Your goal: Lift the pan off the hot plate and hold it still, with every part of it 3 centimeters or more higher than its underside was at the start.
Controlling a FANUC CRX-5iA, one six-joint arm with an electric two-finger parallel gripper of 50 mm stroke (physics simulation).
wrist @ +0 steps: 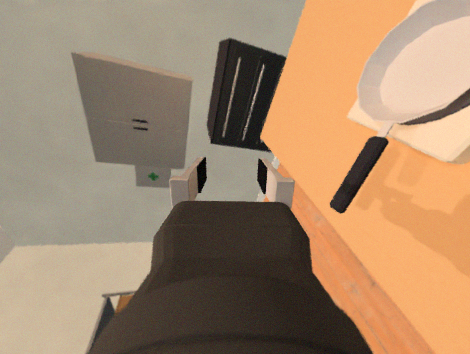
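The pan (pixel 425 65) shows at the upper right of the wrist view, cut off by the frame edge. It is light grey inside, with a black handle (pixel 359 175) that points down and to the left, out over the orange table top. The pan rests on the pale, cream-coloured hot plate (pixel 450 142), of which only part shows. My gripper (pixel 232 169) is open, with nothing between its fingers. It is to the left of the handle in the view and apart from it, by the table's edge.
The orange table top (pixel 320 100) ends along a slanted edge. Past it are a black slotted box (pixel 245 95), a grey cabinet-like panel (pixel 137 110) and a small sign with a green cross (pixel 153 176). A wooden strip (pixel 350 275) runs along the lower right. Part of a dark-framed object (pixel 102 320) shows at the lower left.
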